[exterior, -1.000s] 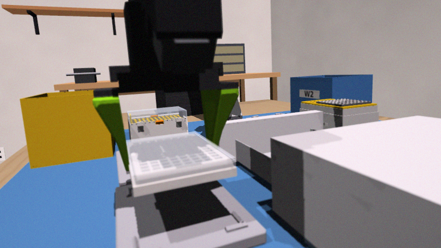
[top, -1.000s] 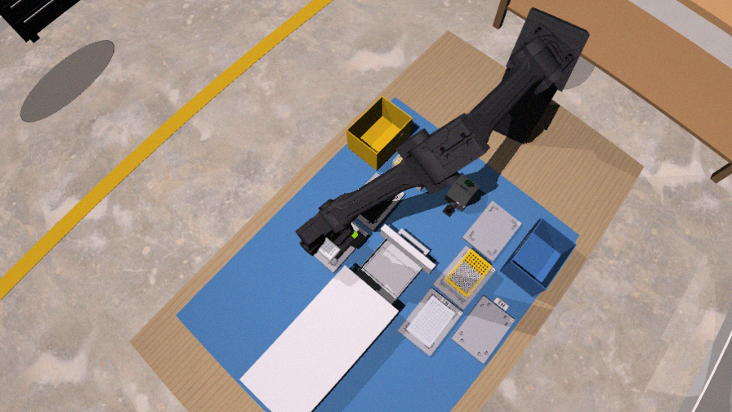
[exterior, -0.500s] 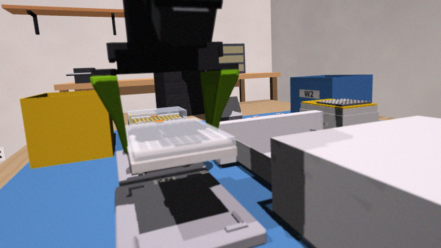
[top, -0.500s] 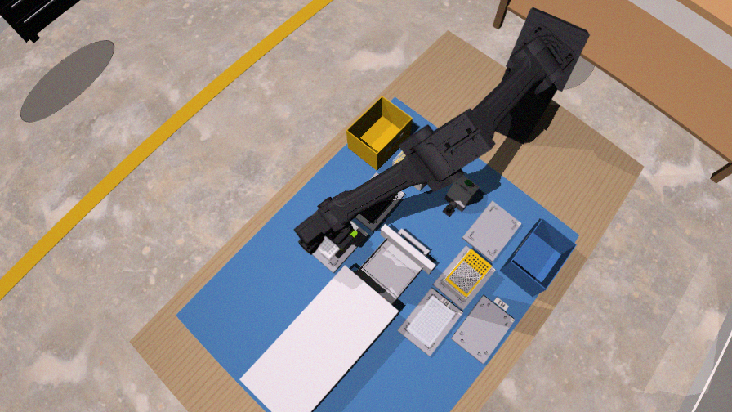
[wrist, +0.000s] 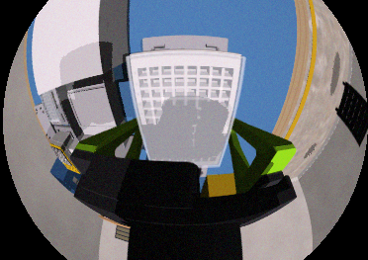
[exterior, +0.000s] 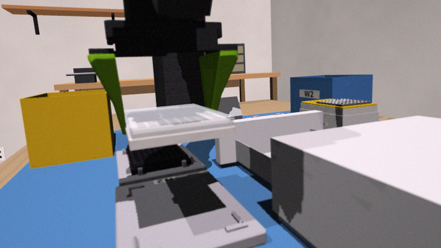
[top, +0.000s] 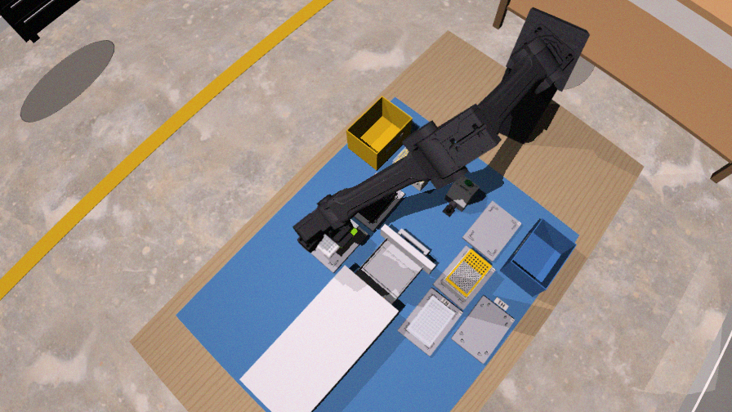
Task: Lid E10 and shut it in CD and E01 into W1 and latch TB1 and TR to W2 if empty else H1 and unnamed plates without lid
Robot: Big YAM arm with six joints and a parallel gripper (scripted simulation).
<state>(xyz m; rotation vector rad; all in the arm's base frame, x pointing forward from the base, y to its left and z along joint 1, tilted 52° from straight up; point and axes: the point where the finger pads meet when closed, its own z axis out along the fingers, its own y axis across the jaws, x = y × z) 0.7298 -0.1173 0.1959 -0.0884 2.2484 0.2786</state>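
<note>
Now: hand 40 mm past the cooler drawer, 180 mm to the right of it and 80 mm above it. Also, from my hand: white assay plate: right at my hand; nest N2: 100 mm below; clear lid: 10 mm above.
</note>
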